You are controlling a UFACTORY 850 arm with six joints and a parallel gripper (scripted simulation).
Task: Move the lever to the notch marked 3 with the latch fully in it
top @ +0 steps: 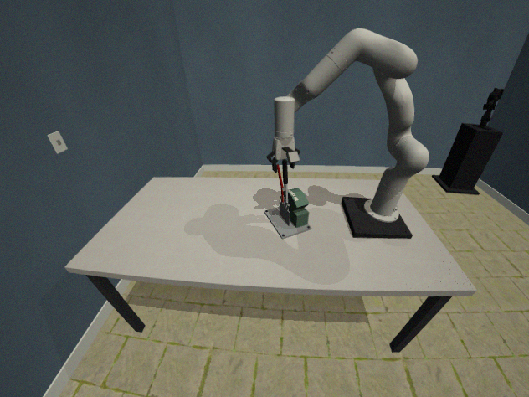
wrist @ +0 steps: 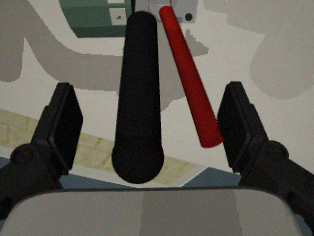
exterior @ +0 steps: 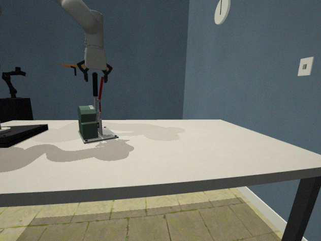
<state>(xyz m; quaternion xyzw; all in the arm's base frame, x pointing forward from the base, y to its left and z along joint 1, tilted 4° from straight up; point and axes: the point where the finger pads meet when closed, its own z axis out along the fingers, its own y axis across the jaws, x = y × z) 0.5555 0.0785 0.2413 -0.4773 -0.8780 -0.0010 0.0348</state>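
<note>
My gripper is now 20 mm to the right of the red bar and 110 mm above it.
</note>
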